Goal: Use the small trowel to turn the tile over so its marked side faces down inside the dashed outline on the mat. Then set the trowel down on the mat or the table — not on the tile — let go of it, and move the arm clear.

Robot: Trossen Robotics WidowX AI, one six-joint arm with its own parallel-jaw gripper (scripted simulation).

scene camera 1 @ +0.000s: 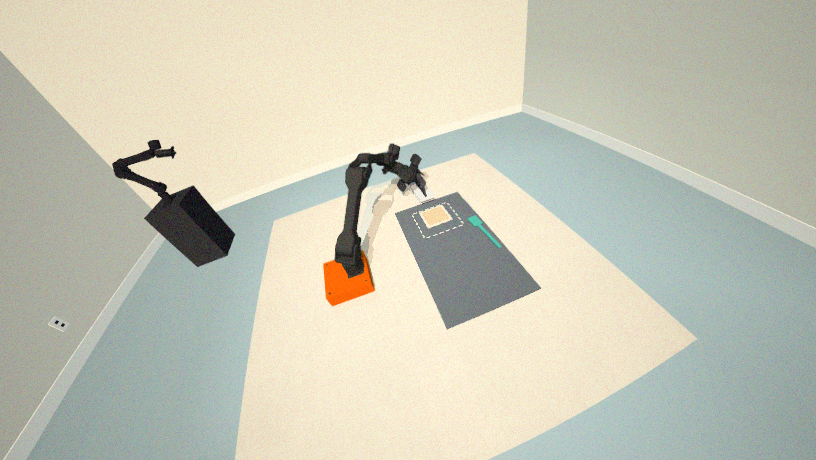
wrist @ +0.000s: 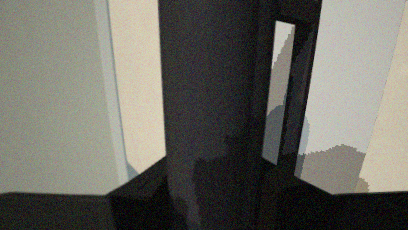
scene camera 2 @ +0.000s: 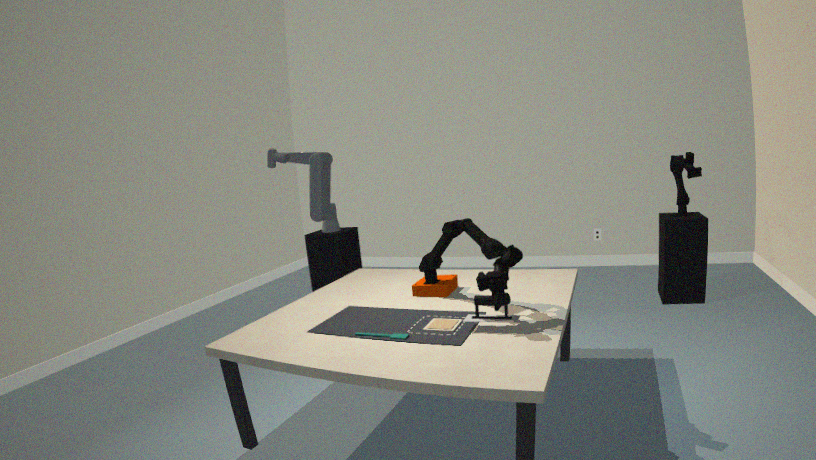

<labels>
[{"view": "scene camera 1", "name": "grey mat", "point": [467,275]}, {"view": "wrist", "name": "gripper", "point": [211,155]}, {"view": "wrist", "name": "small trowel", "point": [302,91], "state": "held by the gripper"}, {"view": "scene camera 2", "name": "gripper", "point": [495,308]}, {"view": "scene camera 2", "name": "small trowel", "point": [478,300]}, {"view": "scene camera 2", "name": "grey mat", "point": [351,319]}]
</labels>
